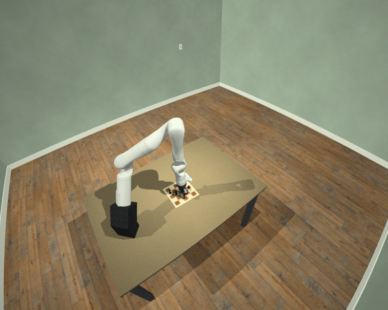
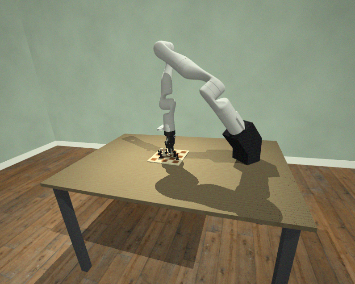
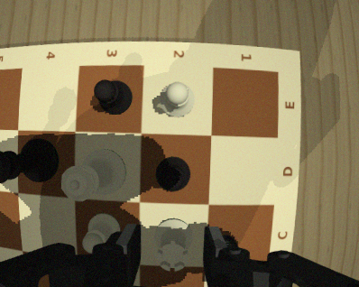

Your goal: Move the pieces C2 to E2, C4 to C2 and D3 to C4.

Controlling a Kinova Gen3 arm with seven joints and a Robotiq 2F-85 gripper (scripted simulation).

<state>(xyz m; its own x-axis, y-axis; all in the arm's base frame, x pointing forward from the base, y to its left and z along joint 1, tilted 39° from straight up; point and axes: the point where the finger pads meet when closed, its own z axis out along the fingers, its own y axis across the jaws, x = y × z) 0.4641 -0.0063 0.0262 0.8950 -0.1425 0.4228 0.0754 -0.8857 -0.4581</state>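
Now: the chessboard 40 mm to the left of my hand and 30 mm below it. Round my hand: black knight (40 mm behind, 30 mm to the left, 10 mm below).
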